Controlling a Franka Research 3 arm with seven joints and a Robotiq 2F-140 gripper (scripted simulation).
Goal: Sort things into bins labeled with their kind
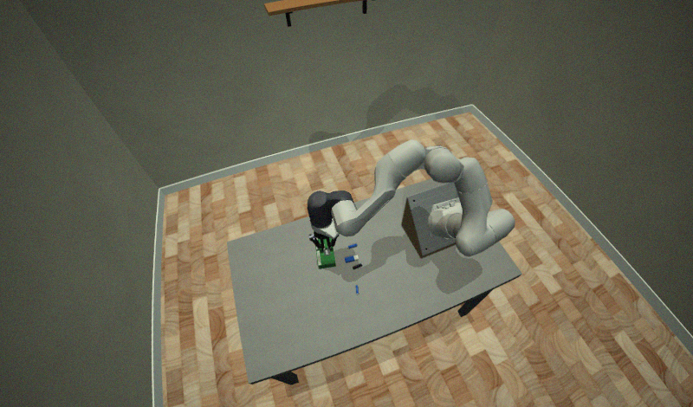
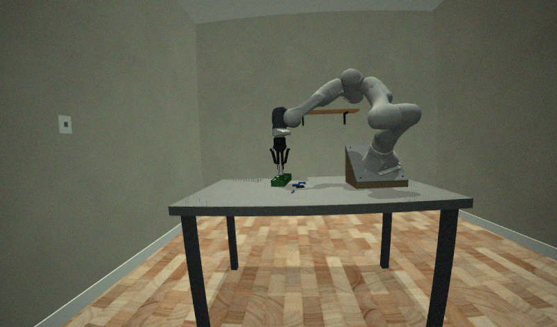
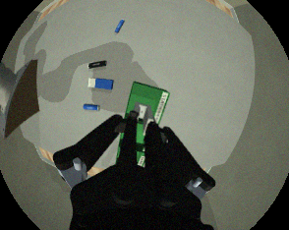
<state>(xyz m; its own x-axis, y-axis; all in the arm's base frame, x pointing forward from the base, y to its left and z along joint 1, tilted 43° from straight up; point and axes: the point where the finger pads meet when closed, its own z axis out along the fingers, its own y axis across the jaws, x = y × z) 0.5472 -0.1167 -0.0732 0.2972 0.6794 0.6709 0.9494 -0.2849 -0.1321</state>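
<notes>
Now: the blue-and-white piece 11 cm behind my hand, 9 cm below it and 5 cm to the left of it. From my hand the other things lie so: green bin: 8 cm to the right, 8 cm below, 1 cm behind; then black piece: 11 cm behind, 10 cm to the left, 9 cm below; then pale grey piece: 3 cm below.
</notes>
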